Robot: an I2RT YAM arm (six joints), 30 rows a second.
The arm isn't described. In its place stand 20 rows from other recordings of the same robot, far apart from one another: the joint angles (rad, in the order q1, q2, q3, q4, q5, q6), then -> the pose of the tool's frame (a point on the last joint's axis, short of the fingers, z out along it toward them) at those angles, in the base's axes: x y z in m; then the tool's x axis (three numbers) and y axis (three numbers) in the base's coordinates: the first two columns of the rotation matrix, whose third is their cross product.
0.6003, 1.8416, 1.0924, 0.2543, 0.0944, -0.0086 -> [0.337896, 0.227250, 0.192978, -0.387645, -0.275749, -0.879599, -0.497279, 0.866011, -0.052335]
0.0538, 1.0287, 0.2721, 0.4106, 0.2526, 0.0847 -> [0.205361, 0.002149, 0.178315, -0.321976, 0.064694, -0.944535, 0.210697, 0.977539, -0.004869]
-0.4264, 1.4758, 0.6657, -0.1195, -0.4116, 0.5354 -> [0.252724, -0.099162, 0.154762, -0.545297, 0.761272, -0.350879, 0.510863, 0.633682, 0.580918]
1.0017, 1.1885, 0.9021, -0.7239, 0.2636, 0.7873 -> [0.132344, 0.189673, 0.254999, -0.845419, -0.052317, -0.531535, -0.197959, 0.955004, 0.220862]
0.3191, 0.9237, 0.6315, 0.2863, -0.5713, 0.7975 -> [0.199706, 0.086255, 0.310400, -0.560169, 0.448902, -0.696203, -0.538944, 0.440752, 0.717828]
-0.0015, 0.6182, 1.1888, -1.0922, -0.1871, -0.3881 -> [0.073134, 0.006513, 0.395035, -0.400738, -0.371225, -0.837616, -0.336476, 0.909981, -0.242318]
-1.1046, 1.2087, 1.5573, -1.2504, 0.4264, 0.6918 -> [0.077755, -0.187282, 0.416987, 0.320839, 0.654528, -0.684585, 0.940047, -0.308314, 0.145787]
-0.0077, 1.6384, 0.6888, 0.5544, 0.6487, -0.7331 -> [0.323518, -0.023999, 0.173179, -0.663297, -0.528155, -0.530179, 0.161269, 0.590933, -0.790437]
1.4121, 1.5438, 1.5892, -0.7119, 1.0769, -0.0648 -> [0.082521, 0.317271, 0.392279, -0.074266, -0.658291, -0.749091, -0.364310, 0.717156, -0.594109]
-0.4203, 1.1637, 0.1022, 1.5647, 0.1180, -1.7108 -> [0.165459, -0.078539, 0.224006, -0.555905, -0.828619, 0.066033, 0.366270, -0.315485, -0.875394]
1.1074, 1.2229, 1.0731, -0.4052, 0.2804, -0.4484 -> [0.130918, 0.239961, 0.327430, 0.114828, -0.702197, -0.702662, -0.781996, 0.372315, -0.499863]
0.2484, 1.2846, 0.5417, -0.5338, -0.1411, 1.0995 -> [0.190856, 0.053574, 0.140674, -0.673290, 0.739286, -0.011695, 0.698093, 0.640827, 0.319384]
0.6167, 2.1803, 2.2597, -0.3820, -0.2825, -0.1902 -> [0.413471, 0.305291, 0.376966, -0.092680, -0.288263, -0.953056, -0.804527, 0.585625, -0.098893]
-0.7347, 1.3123, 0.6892, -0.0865, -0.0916, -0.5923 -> [0.202173, -0.178258, 0.203174, -0.745034, -0.076124, -0.662669, 0.241222, 0.895479, -0.374072]
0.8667, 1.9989, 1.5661, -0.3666, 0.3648, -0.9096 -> [0.302245, 0.336250, 0.228491, 0.149921, -0.962472, -0.226211, -0.704671, 0.056470, -0.707284]
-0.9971, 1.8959, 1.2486, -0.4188, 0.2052, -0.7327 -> [0.204806, -0.330306, 0.168511, -0.938929, 0.246454, -0.240151, 0.333245, 0.825225, -0.456017]
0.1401, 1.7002, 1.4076, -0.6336, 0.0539, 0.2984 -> [0.368410, 0.050018, 0.274509, -0.788102, 0.185328, -0.586982, 0.130058, 0.982205, 0.135492]
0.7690, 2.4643, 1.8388, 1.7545, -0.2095, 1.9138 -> [0.358465, 0.357201, 0.282510, -0.919240, 0.392290, -0.033254, -0.361512, -0.807626, 0.465886]
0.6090, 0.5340, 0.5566, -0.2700, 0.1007, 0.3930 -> [0.118865, 0.078537, 0.286599, -0.372892, 0.204468, -0.905066, -0.374988, 0.859005, 0.348560]
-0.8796, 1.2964, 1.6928, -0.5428, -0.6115, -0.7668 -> [0.177244, -0.182170, 0.502519, -0.253479, -0.584824, -0.770538, 0.129062, 0.768985, -0.626102]
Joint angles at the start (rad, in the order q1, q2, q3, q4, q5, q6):
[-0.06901, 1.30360, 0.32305, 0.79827, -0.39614, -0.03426]
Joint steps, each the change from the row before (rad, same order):
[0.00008, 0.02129, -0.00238, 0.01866, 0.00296, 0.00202]
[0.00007, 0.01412, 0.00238, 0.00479, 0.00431, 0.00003]
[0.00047, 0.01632, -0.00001, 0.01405, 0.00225, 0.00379]
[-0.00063, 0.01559, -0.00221, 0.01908, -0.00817, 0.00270]
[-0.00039, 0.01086, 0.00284, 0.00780, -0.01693, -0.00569]
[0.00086, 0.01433, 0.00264, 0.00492, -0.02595, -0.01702]
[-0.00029, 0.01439, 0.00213, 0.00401, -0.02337, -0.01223]
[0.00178, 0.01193, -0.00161, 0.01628, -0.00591, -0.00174]
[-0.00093, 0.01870, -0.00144, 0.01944, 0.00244, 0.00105]
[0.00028, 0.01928, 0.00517, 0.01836, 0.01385, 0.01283]
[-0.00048, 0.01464, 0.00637, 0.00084, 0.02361, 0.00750]
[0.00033, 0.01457, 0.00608, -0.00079, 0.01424, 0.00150]
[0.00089, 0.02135, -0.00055, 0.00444, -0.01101, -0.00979]
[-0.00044, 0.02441, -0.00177, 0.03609, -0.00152, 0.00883]
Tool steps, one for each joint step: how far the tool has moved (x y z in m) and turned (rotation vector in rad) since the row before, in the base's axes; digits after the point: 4 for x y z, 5 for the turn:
[0.0013, -0.0002, -0.0035, 0.00168, 0.00568, -0.00317]
[0.0015, -0.0002, -0.0020, -0.00031, 0.00700, -0.00417]
[0.0013, 0.0000, -0.0022, 0.00325, 0.00350, -0.00242]
[0.0007, 0.0001, -0.0021, 0.00401, -0.00053, 0.00690]
[0.0011, 0.0004, -0.0008, -0.00198, -0.00188, 0.01723]
[0.0011, 0.0010, -0.0020, -0.01007, 0.00045, 0.02936]
[0.0010, 0.0006, -0.0022, -0.00578, 0.00334, 0.02484]
[0.0005, 0.0006, -0.0015, -0.00053, -0.00349, 0.00788]
[0.0010, -0.0004, -0.0027, 0.00049, 0.00114, -0.00351]
[0.0026, -0.0005, -0.0013, 0.00851, 0.00084, -0.01563]
[0.0023, -0.0010, -0.0018, 0.00249, 0.01047, -0.02498]
[0.0021, -0.0005, -0.0020, -0.00104, 0.00999, -0.01387]
[0.0007, 0.0005, -0.0047, -0.00528, 0.01387, 0.01365]
[0.0013, -0.0002, -0.0025, 0.00774, -0.00681, -0.00082]

